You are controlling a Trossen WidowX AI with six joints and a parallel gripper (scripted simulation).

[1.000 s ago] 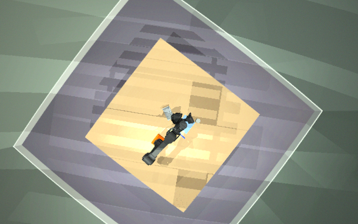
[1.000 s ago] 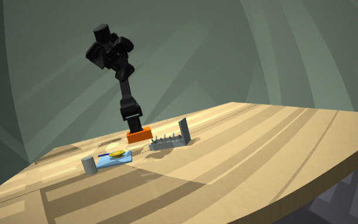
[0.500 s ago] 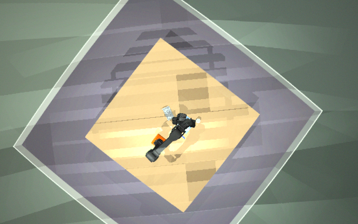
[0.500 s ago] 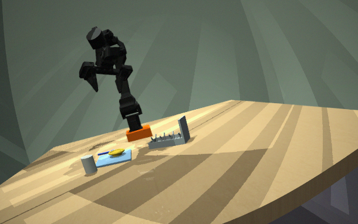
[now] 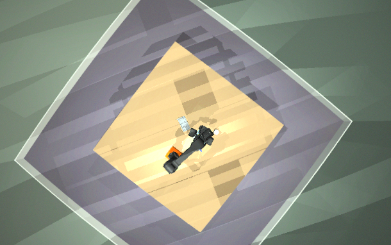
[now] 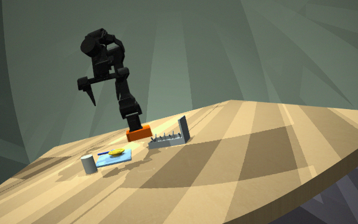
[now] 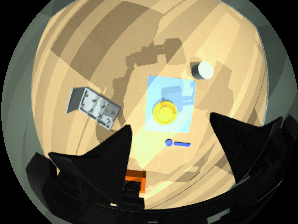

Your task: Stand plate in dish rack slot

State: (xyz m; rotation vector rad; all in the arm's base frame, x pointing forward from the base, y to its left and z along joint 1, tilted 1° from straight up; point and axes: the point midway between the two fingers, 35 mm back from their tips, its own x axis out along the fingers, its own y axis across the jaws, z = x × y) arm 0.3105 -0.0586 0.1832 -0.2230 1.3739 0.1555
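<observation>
The yellow plate lies 30 mm behind my gripper tip, 20 mm to the right of it and 170 mm below it. Round my gripper tip: grey-white cup 90 mm ahead, 100 mm to the right, 160 mm below; then light blue mat 10 mm behind, 30 mm to the right, 180 mm below; then blue utensil 130 mm behind, 70 mm to the right, 180 mm below.
</observation>
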